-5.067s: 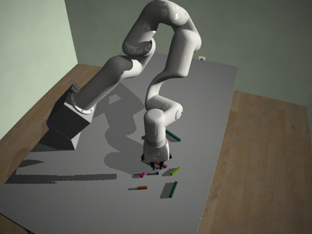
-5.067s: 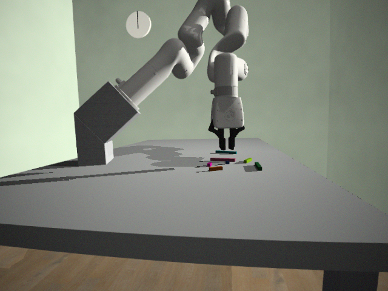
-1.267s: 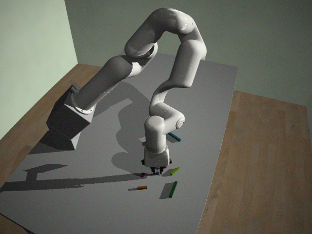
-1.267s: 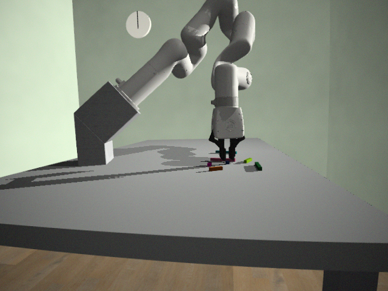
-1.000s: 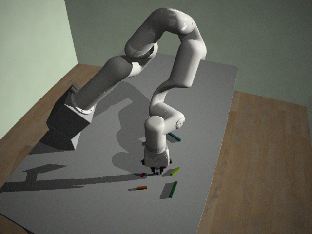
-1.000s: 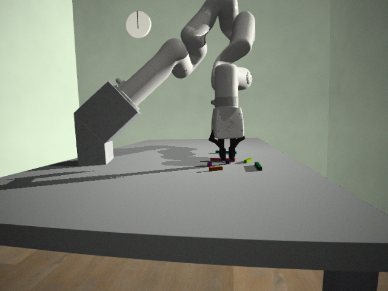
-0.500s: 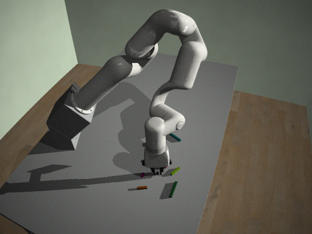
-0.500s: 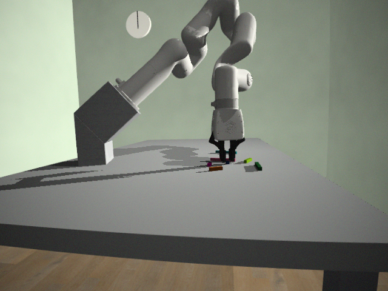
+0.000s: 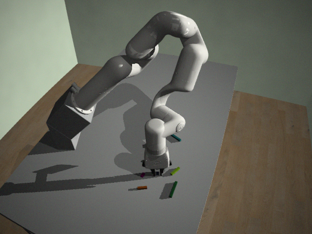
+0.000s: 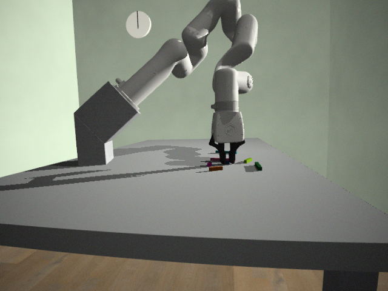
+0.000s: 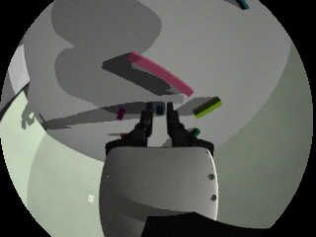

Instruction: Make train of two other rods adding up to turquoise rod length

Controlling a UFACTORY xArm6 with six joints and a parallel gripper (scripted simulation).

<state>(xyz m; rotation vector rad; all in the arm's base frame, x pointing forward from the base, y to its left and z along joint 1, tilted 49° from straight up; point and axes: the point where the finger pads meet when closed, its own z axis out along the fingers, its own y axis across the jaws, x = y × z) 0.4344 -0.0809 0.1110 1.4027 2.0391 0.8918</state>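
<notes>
Now: the blue rod 20 mm below my hand. Round my hand: pink rod 20 mm behind, 50 mm to the left, 20 mm below; then magenta rod 50 mm behind, 40 mm to the right, 20 mm below; then lime rod 70 mm ahead, 40 mm to the left, 20 mm below.
</notes>
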